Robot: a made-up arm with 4 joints.
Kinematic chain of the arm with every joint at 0, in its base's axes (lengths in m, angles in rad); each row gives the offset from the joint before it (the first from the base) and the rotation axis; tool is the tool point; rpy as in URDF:
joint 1: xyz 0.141 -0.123 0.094 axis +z
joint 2: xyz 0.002 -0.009 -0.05 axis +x
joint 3: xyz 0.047 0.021 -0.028 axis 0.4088 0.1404 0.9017
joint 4: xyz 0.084 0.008 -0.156 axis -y
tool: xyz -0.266 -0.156 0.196 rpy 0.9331 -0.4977 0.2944
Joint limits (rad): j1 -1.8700..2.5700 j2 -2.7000..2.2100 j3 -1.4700..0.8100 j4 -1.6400..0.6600
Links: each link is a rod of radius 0.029 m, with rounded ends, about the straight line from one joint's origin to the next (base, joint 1, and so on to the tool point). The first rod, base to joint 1, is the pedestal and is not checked.
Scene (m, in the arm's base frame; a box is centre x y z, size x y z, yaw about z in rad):
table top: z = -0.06
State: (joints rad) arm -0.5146 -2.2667 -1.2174 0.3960
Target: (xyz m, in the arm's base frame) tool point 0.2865 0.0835 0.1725
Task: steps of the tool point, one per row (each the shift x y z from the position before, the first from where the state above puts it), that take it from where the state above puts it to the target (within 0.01 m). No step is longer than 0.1 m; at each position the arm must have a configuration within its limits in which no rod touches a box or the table.
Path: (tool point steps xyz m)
1: 0.0138 0.0553 0.0013
2: 0.0236 0.0486 0.0186
3: 0.0326 0.0359 0.0327
4: 0.0402 0.0189 0.0413
5: 0.0464 -0.0002 0.0434
6: 0.0506 -0.0189 0.0380
7: 0.0444 0.0487 -0.0612
8: 0.0540 0.0290 -0.0441
9: 0.0554 0.0190 -0.0127
10: 0.0419 0.0190 0.0232
11: 0.0114 0.0239 0.0527

